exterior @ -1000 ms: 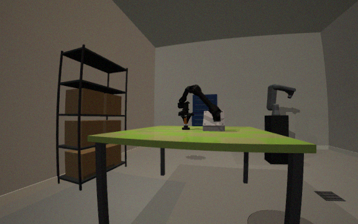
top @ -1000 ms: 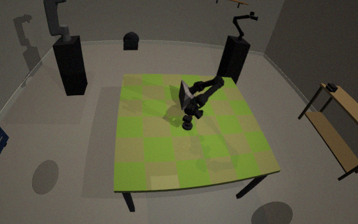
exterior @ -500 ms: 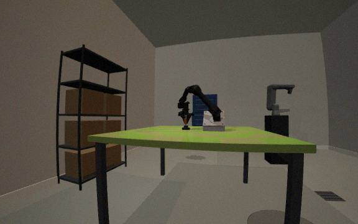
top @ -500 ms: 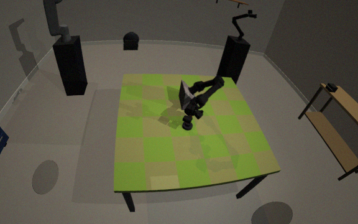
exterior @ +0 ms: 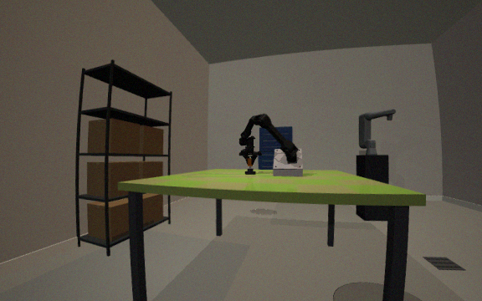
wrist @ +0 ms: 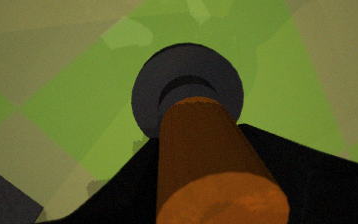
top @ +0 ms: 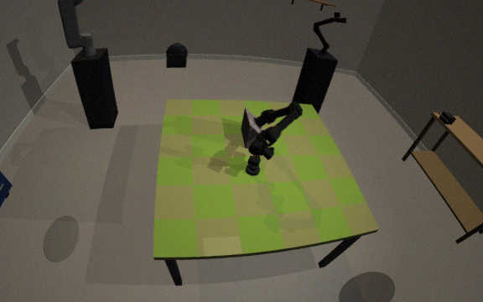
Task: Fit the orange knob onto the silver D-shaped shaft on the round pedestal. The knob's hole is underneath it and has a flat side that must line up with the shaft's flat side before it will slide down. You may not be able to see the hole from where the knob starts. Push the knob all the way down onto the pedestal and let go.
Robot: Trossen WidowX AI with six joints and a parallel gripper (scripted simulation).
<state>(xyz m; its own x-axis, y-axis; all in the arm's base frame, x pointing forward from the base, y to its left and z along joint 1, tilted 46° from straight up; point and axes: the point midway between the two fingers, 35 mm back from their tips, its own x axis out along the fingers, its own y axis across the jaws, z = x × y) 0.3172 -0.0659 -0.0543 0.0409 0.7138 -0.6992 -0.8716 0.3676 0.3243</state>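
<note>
Right now the orange knob is 30 mm above my gripper tip. Round my gripper tip: round pedestal 40 mm below.
</note>
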